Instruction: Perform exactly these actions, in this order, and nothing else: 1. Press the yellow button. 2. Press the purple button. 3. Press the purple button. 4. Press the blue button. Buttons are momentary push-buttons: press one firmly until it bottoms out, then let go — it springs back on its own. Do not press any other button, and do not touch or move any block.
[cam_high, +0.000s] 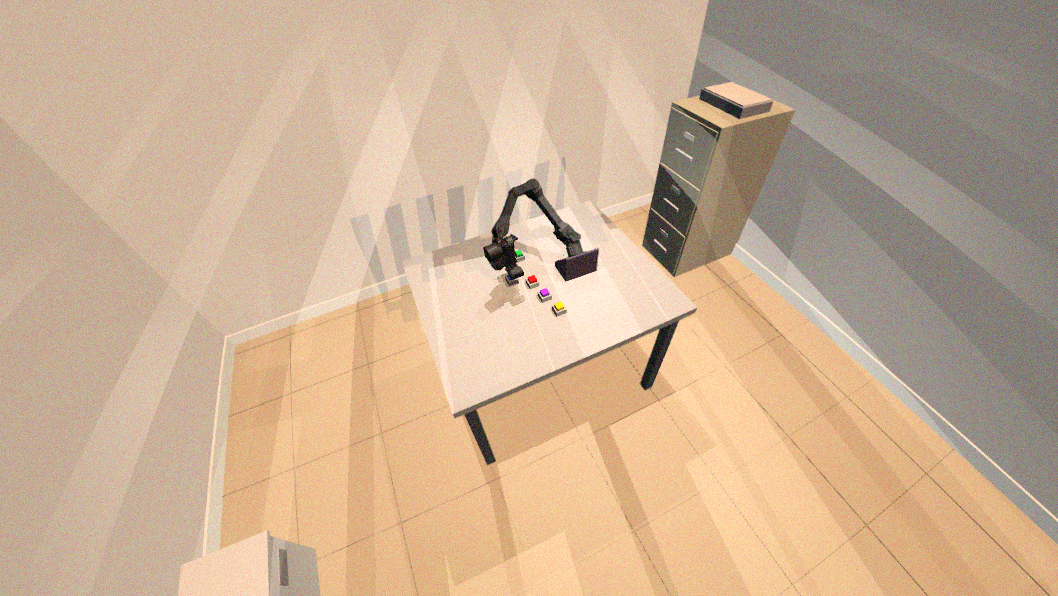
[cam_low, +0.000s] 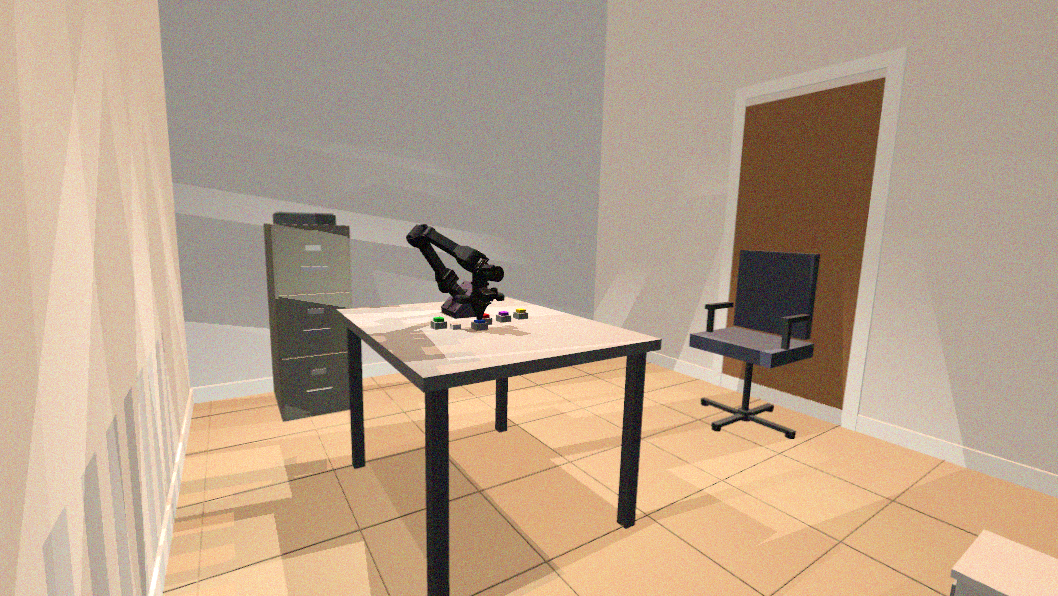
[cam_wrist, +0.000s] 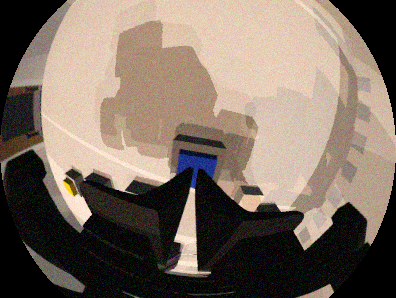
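The blue button lies 1 cm below my gripper tip. Also, from my gripper tip: green button 12 cm to the right, 10 cm behind; small white block 7 cm to the right, 6 cm behind, 2 cm below; red button 7 cm to the left, 7 cm behind.
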